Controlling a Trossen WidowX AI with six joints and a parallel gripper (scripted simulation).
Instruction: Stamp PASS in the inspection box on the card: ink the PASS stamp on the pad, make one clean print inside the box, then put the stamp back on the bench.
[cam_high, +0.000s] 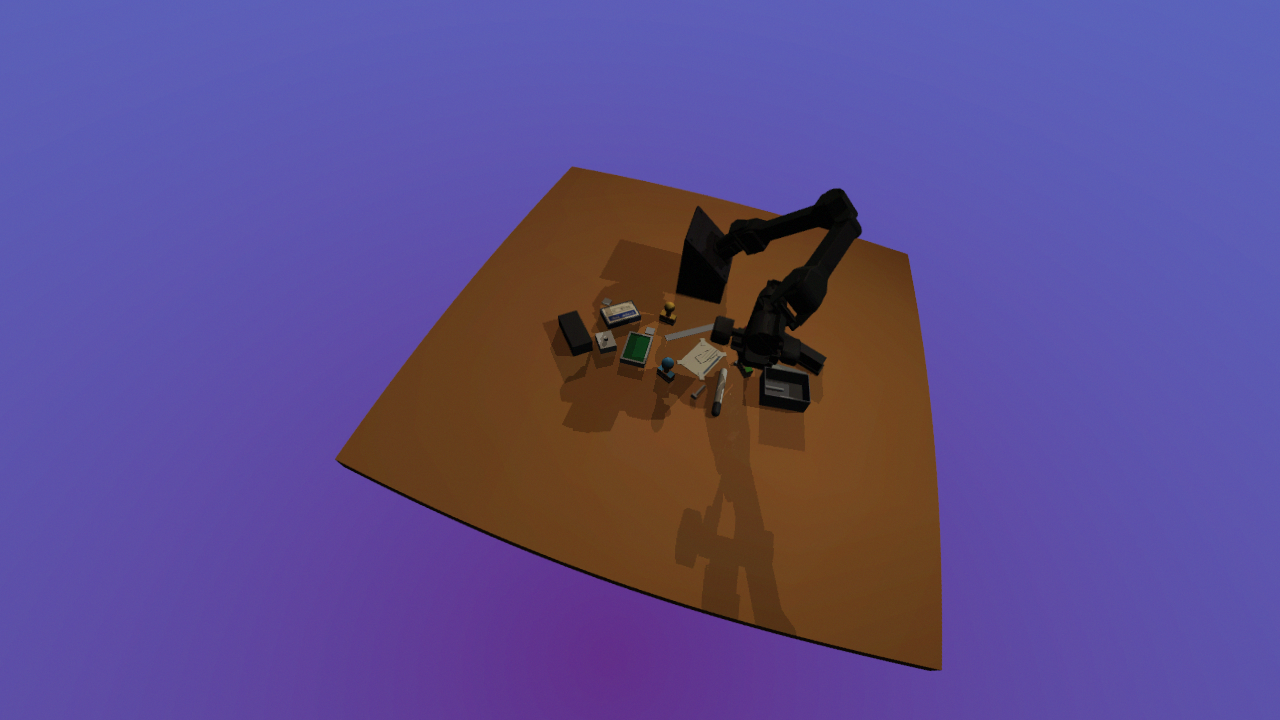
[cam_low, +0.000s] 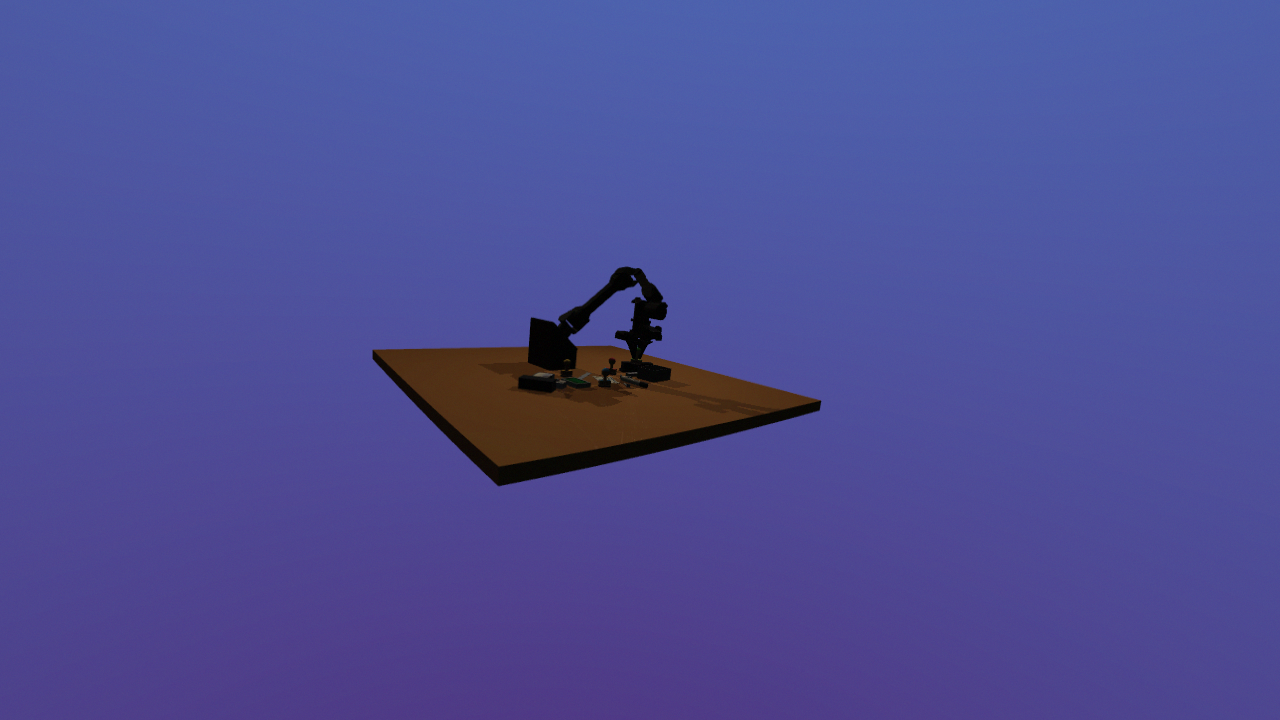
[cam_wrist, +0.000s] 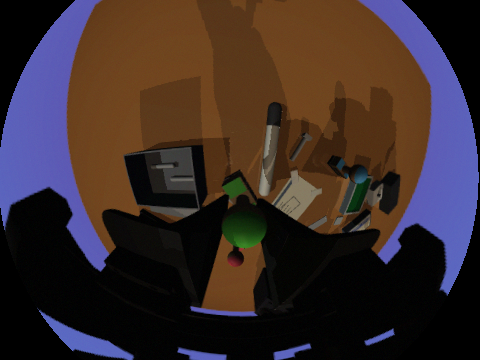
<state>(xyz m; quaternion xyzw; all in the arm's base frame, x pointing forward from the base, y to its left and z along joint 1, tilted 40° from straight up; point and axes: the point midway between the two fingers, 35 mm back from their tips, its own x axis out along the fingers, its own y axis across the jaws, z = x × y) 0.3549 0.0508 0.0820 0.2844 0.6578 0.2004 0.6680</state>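
Now: gripper tip 25 cm to the left of the green ink pad, 8 cm above it and 4 cm past it. From my gripper tip the other things lie so: marker (8 cm below, 5 cm ahead, 4 cm to the right); then dark tray (11 cm to the left, 7 cm below); then green-knobbed PASS stamp (right at my gripper tip).
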